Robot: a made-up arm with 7 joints. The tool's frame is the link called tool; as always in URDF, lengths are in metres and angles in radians. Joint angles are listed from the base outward.
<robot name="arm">
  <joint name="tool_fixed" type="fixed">
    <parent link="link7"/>
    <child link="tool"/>
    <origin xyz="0 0 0" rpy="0 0.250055 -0.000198"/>
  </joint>
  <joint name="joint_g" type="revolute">
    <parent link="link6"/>
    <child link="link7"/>
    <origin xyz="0.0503 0 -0.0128" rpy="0 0 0"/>
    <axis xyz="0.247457 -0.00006 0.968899"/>
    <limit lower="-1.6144" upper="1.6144"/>
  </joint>
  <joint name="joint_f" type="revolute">
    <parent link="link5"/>
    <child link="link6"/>
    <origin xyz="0.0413 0 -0.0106" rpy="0 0 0"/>
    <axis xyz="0.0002 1 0.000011"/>
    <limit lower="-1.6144" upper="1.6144"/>
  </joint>
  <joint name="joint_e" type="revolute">
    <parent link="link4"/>
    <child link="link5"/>
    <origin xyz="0.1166 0.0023 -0.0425" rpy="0 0 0"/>
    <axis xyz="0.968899 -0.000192 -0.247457"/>
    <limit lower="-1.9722" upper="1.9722"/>
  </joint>
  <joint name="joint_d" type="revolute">
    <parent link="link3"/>
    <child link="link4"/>
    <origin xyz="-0.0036 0 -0.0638" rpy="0 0 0"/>
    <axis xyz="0.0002 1 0.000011"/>
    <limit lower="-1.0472" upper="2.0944"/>
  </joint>
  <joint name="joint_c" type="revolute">
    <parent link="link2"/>
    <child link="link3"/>
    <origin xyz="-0.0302 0.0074 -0.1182" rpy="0 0 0"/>
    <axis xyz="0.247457 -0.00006 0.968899"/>
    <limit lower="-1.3" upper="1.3"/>
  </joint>
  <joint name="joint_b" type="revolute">
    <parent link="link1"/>
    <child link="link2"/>
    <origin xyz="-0.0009 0.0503 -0.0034" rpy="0 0 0"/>
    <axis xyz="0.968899 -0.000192 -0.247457"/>
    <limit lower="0" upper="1.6"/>
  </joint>
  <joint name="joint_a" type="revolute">
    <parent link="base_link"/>
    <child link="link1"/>
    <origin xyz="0 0 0" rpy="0 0 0"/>
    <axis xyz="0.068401 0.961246 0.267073"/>
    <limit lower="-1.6" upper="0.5"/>
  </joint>
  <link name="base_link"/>
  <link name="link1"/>
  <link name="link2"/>
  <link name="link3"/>
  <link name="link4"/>
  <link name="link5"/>
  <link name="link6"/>
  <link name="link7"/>
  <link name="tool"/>
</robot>
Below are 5 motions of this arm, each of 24 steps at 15 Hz.
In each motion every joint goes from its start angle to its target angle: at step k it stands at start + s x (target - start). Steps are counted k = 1, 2, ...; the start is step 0. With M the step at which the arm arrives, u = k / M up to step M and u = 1 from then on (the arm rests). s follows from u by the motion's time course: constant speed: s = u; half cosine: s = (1 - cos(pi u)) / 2; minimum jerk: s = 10 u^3 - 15 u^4 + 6 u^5.
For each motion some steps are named. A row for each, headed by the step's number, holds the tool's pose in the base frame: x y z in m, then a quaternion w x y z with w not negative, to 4 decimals.
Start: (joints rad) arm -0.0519 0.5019 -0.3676 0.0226 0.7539 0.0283 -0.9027
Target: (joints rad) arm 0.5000 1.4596 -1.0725 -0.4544 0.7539 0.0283 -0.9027
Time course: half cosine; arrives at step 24
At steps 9, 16, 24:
9: 0.1046 0.0967 -0.2611 0.4581 0.4996 0.3469 -0.6482
16: -0.0068 0.1217 -0.2411 0.2365 0.4257 0.3860 -0.7835
24: -0.0665 0.1373 -0.2050 0.1194 0.3307 0.4047 -0.8442

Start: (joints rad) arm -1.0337 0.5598 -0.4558 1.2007 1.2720 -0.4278 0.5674
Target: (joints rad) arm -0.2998 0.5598 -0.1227 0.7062 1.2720 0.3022 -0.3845
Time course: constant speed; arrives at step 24
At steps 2, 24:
2: 0.3306 0.1507 -0.2126 0.5731 0.7950 -0.1116 -0.1643
24: 0.1955 0.2152 -0.2827 0.4880 0.7070 0.4854 -0.1624

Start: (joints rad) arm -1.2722 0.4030 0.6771 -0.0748 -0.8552 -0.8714 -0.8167
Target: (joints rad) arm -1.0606 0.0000 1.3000 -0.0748 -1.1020 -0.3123 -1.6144
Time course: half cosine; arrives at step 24
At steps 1, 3, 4, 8, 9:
1: 0.2195 0.1956 0.1006 0.4328 0.0392 -0.8992 -0.0514
3: 0.2209 0.1983 0.0961 0.4398 0.0397 -0.8957 -0.0526
4: 0.2220 0.2005 0.0921 0.4458 0.0400 -0.8926 -0.0537
8: 0.2285 0.2135 0.0647 0.4801 0.0406 -0.8739 -0.0638
9: 0.2302 0.2172 0.0552 0.4899 0.0403 -0.8682 -0.0680

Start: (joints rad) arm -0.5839 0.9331 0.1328 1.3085 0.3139 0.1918 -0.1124
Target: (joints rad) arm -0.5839 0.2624 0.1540 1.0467 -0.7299 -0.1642 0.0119
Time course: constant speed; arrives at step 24
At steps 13, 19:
13: 0.2217 0.2488 -0.2769 0.9173 0.0708 0.3405 0.1940
19: 0.2359 0.1918 -0.2960 0.9380 -0.0957 0.2691 0.1966

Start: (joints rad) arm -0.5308 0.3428 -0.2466 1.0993 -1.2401 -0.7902 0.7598
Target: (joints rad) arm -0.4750 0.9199 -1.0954 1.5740 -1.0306 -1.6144 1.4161
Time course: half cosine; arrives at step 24
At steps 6, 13, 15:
6: 0.2085 0.1852 -0.2959 0.7517 -0.1155 0.0236 0.6489
13: 0.1738 0.2558 -0.2604 0.7302 0.1046 -0.1783 0.6512
15: 0.1632 0.2751 -0.2442 0.7216 0.1560 -0.2415 0.6297

